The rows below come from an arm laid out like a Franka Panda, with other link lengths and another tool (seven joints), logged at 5 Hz.
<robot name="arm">
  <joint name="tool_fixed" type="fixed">
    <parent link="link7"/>
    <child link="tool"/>
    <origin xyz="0.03 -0.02 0.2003" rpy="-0.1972 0 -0.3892"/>
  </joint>
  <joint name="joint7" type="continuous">
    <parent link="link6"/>
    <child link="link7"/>
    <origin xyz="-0.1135 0 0" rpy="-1.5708 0 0"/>
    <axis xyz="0 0 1"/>
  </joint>
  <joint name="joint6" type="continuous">
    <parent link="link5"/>
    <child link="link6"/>
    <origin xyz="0 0 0" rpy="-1.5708 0 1.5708"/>
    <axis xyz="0 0 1"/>
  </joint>
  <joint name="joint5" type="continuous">
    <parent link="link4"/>
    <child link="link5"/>
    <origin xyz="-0.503 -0.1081 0" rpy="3.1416 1.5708 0"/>
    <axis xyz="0 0 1"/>
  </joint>
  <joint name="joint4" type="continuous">
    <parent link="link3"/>
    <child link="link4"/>
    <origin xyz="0 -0.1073 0" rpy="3.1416 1.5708 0"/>
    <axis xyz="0 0 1"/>
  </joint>
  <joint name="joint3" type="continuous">
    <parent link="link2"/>
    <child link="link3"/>
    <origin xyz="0 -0.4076 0" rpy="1.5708 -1.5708 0"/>
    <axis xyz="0 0 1"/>
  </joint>
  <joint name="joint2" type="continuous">
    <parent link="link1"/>
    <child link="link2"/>
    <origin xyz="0 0 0" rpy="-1.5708 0 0"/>
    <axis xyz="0 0 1"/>
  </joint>
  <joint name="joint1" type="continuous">
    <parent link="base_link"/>
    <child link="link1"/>
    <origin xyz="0 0 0.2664"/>
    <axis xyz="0 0 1"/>
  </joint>
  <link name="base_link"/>
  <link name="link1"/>
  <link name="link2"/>
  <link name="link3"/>
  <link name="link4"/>
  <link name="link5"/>
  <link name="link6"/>
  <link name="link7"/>
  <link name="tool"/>
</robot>
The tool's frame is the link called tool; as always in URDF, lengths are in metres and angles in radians. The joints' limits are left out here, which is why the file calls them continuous.
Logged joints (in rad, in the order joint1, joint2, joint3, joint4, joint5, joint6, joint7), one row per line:
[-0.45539 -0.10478 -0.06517 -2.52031 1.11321 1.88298 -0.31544]
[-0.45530 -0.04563 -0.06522 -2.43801 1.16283 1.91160 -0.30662]
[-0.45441 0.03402 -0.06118 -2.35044 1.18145 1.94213 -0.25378]
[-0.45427 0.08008 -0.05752 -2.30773 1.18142 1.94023 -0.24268]
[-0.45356 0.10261 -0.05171 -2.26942 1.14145 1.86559 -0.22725]
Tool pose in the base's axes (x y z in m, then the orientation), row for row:
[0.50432 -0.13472 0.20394 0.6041 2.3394 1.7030]
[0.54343 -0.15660 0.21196 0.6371 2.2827 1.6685]
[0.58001 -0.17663 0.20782 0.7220 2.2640 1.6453]
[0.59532 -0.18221 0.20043 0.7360 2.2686 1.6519]
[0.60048 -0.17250 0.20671 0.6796 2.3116 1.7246]
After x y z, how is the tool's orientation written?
As a rotation vector, in radians.
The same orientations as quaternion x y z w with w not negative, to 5 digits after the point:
[0.20348 0.78800 0.57364 0.09266]
[0.21819 0.78177 0.57142 0.12132]
[0.24783 0.77713 0.56476 0.12530]
[0.25186 0.77631 0.56528 0.11990]
[0.22845 0.77704 0.57972 0.08916]

